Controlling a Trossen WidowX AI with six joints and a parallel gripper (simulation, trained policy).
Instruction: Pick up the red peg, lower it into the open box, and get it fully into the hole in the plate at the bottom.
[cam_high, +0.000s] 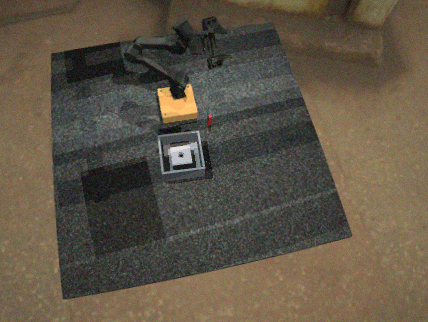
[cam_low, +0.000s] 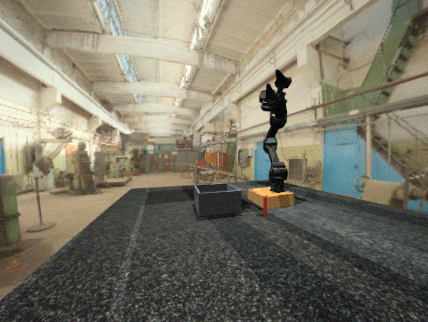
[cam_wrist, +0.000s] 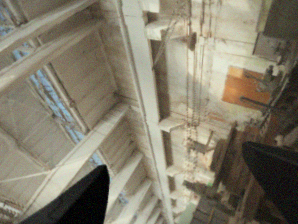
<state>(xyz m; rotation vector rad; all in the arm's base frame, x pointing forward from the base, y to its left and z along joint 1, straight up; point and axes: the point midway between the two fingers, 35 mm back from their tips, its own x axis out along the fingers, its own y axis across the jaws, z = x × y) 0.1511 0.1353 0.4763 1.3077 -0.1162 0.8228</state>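
Now: gripper tip 510 mm above the red peg and 50 mm to the left of it. Round my gripper tip: grey box 530 mm below, 230 mm to the right, 140 mm ahead; then grey plate 510 mm below, 230 mm to the right, 140 mm ahead.
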